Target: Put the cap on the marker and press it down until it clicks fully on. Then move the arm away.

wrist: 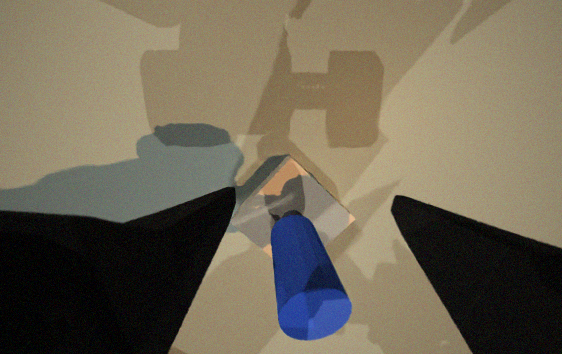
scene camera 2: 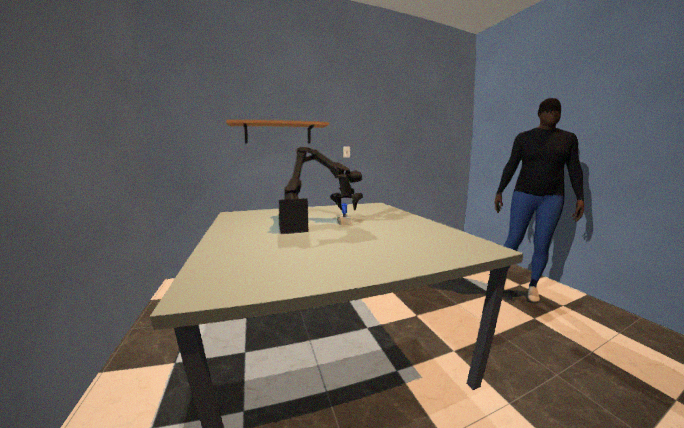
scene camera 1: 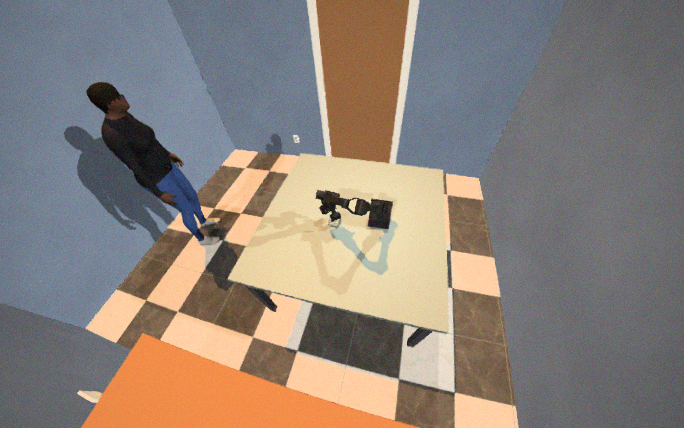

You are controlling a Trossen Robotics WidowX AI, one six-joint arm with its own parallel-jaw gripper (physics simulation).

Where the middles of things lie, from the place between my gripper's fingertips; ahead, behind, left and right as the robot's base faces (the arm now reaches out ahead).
My hand is 3 cm past the blue cap (wrist: 312, 303), 2 cm to the left of it and 2 cm below it. From my hand the other things lie so: pale block (wrist: 290, 186) 3 cm behind, 1 cm to the right, 5 cm below.
